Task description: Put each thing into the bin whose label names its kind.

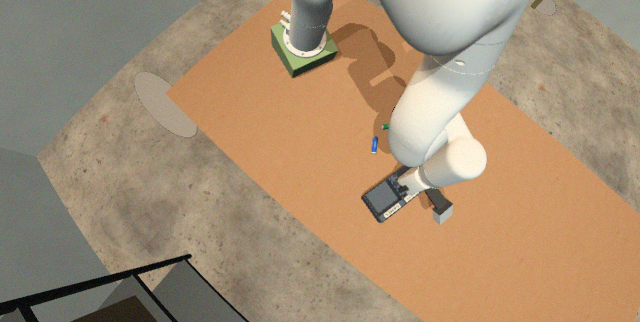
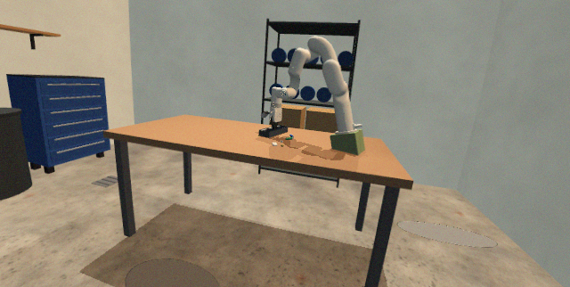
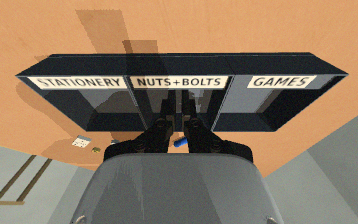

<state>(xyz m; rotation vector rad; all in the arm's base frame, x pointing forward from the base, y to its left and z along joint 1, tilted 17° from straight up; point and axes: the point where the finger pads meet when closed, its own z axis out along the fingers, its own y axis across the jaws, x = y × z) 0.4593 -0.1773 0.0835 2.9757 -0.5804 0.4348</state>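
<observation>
Right now my hand is 2 cm above the dark three-part bin. The rest, counted from my hand: blue battery (13 cm behind, 5 cm to the left, 3 cm below); green battery (12 cm to the left, 12 cm behind, 3 cm below); metal nut (20 cm to the left, 8 cm behind, 3 cm below).
</observation>
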